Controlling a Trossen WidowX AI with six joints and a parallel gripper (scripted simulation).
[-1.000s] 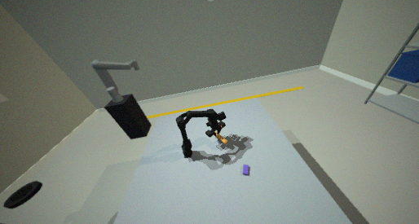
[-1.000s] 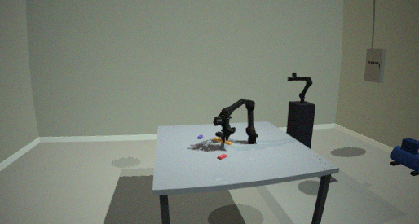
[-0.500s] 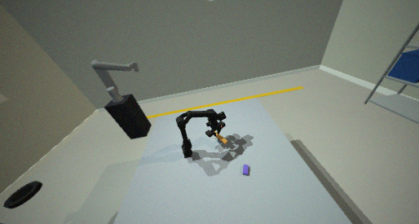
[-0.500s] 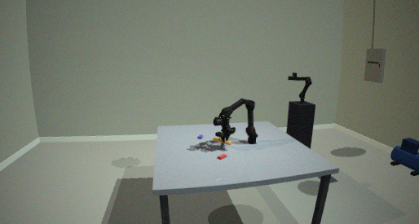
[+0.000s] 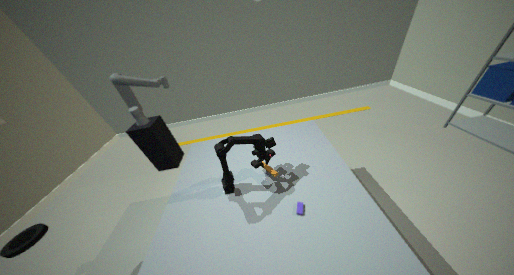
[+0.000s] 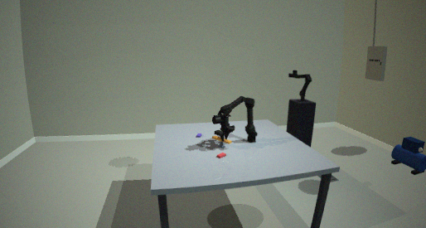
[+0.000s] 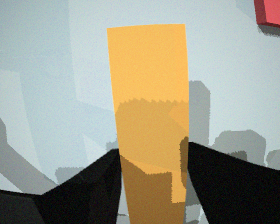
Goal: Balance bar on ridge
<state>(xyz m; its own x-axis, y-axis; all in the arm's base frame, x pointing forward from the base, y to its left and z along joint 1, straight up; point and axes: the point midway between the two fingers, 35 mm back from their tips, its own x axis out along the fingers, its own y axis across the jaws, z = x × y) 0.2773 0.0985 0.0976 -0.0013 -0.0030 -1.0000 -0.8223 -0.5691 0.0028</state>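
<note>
Right now my gripper tip is 20 mm short of the orange bar and 20 mm to the left of it. The rest, counted from my gripper tip: small purple block (160 mm ahead, 320 mm to the right, 50 mm below); then small red block (60 mm ahead, 160 mm to the left, 50 mm below).
</note>
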